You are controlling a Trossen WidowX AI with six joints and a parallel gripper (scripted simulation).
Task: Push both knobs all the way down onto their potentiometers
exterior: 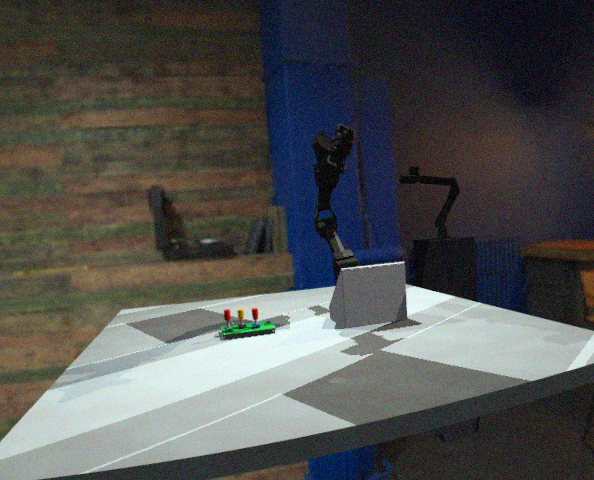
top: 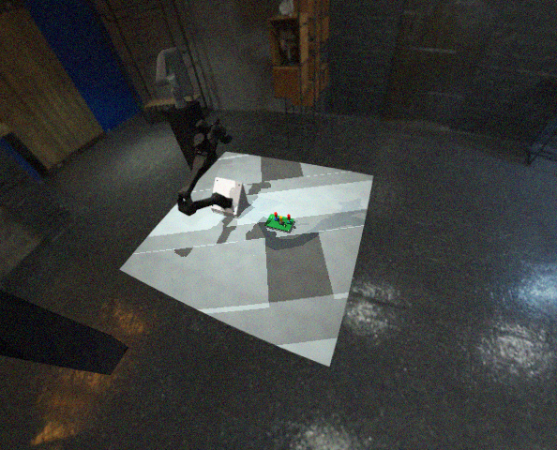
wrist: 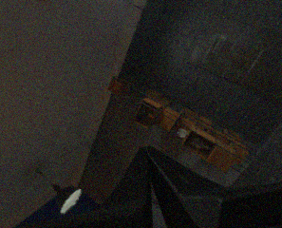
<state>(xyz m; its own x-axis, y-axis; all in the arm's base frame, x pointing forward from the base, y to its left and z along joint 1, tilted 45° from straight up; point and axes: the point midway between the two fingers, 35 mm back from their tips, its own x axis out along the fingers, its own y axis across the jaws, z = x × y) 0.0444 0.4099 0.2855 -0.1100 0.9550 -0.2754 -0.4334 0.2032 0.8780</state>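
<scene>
Now: the red knob 31 cm ahead of my gripper tip, 12 cm to the right of it and 53 cm below it. Also, from my gripper tip: yellow knob 35 cm ahead, 14 cm to the right, 53 cm below.
</scene>
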